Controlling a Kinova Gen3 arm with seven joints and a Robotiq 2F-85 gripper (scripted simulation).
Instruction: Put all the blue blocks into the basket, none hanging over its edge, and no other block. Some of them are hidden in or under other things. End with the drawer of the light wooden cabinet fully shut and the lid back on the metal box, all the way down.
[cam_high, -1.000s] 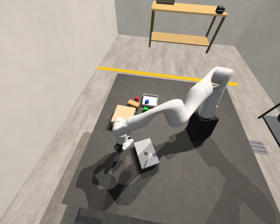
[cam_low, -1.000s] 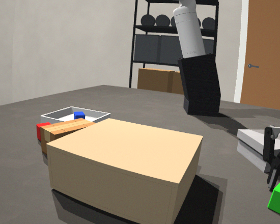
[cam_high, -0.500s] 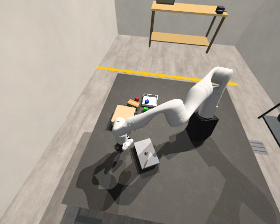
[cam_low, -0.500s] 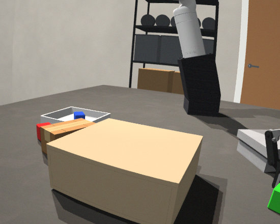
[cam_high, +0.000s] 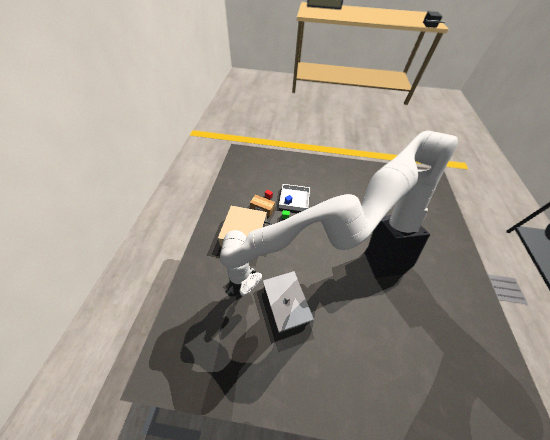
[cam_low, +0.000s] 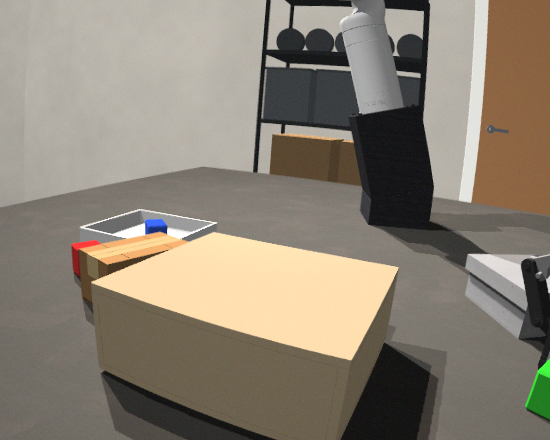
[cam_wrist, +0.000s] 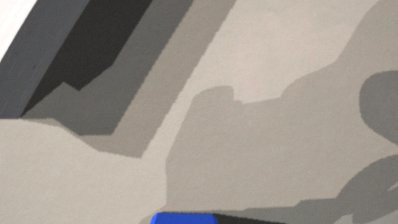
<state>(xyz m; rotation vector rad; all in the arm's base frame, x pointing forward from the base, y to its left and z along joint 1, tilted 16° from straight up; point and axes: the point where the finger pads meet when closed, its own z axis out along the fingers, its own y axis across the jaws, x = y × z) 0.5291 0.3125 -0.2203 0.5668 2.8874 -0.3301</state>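
The basket lies 530 mm to the right of my hand, 60 mm behind it and 10 mm below it. Round my hand: grey metal box: 180 mm behind, 10 mm to the right, 10 mm above; then lid: 180 mm behind, 30 mm above, 10 mm to the right; then drawer: 250 mm to the right, 80 mm ahead, 10 mm above.
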